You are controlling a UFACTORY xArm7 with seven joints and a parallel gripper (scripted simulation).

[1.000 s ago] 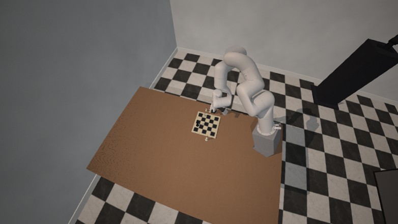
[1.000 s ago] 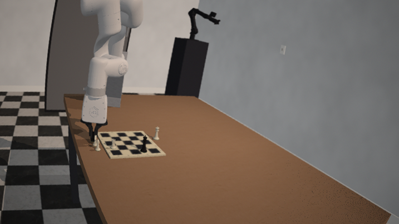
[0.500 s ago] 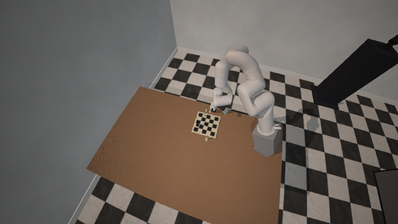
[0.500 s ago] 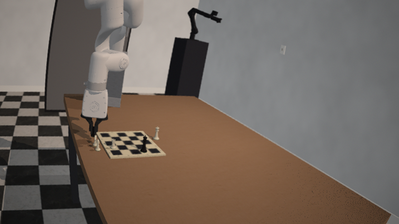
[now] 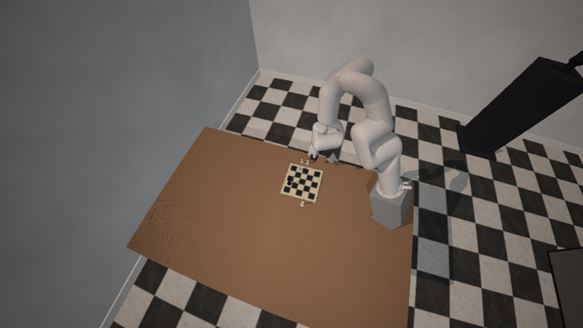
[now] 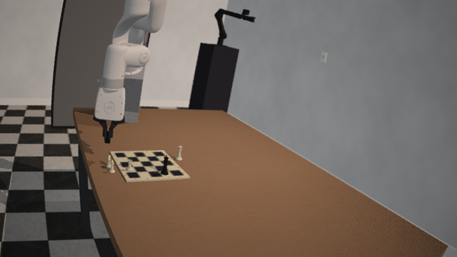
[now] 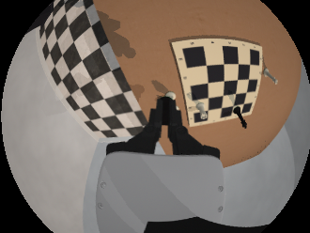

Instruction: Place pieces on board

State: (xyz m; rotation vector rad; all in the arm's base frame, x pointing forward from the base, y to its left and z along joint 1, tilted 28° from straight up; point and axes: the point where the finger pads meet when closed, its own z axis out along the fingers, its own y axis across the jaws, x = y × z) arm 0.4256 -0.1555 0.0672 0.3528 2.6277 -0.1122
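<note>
The chessboard lies 4 cm ahead of my hand, 14 cm to the left of it and 10 cm below it. The rest, counted from my hand: black knight: 2 cm below.
</note>
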